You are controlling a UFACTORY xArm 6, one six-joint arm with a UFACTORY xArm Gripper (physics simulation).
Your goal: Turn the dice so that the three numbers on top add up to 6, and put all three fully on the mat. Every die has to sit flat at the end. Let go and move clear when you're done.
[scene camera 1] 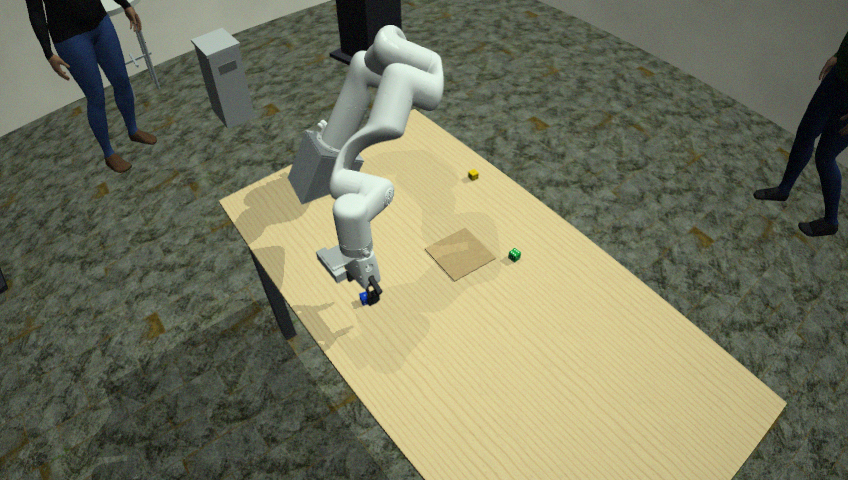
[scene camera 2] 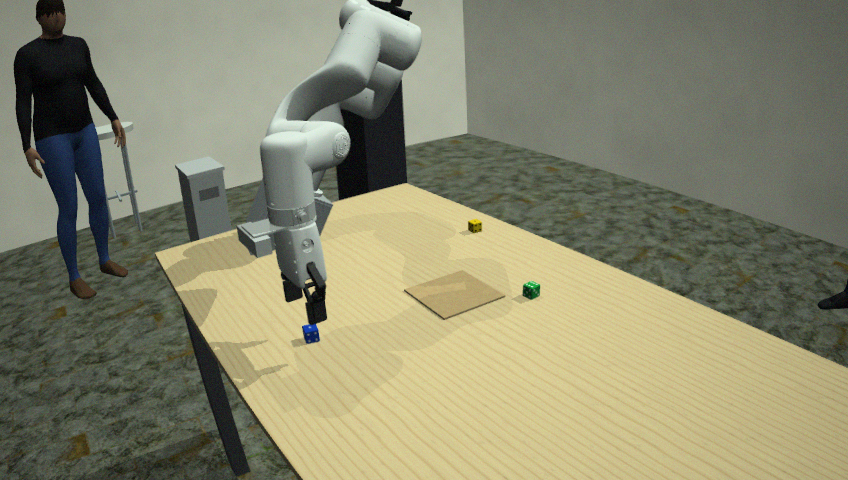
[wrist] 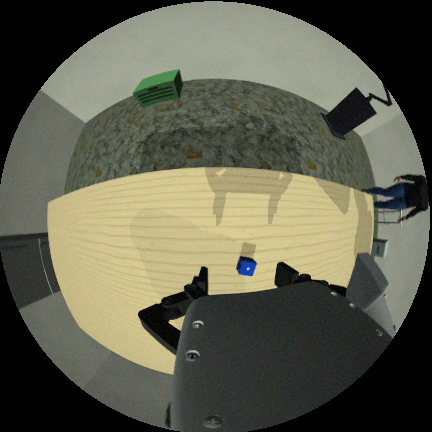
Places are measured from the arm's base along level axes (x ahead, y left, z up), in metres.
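Pixels of known places: gripper, between the fingertips: (scene camera 1: 363, 290) (scene camera 2: 305, 310) (wrist: 243, 276); arm's base, origin of its link: (scene camera 1: 334, 144).
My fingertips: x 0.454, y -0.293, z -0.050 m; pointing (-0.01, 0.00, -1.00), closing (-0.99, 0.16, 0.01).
For each thing: its top centre in the pictures, then the offset to it from my fingertips. Level surfaces: height alone.
- blue die, centre of its top: (wrist: 247, 268) (scene camera 2: 310, 327) (scene camera 1: 364, 295) dz -0.045, dx -0.016, dy +0.012 m
- green die, centre of its top: (scene camera 2: 531, 284) (scene camera 1: 515, 252) dz -0.045, dx +0.175, dy +0.385 m
- brown square mat, centre of its top: (scene camera 2: 454, 292) (scene camera 1: 460, 252) dz -0.066, dx +0.055, dy +0.297 m
- yellow die, centre of its top: (scene camera 2: 474, 221) (scene camera 1: 473, 171) dz -0.045, dx -0.123, dy +0.566 m
- wooden table, height of its surface: dz -0.070 m
The blue die (scene camera 1: 363, 297) (scene camera 2: 311, 334) (wrist: 246, 266) sits flat on the table near its left edge, off the mat; its top face shows one pip. My gripper (scene camera 1: 361, 291) (scene camera 2: 304, 306) (wrist: 243, 276) is open above it, and the wrist view shows the die between the two fingers' lines, below the tips. The green die (scene camera 1: 514, 254) (scene camera 2: 531, 290) sits flat right of the brown square mat (scene camera 1: 460, 261) (scene camera 2: 454, 297), with several pips on top. The yellow die (scene camera 1: 473, 174) (scene camera 2: 474, 226) sits farther back; its top number is too small to tell.
The wooden table (scene camera 1: 565, 356) (scene camera 2: 535, 386) bears the dice and mat. The arm's grey base block (scene camera 1: 318, 172) stands at the table's back left. The left table edge runs close to the blue die. People stand on the floor beyond the table.
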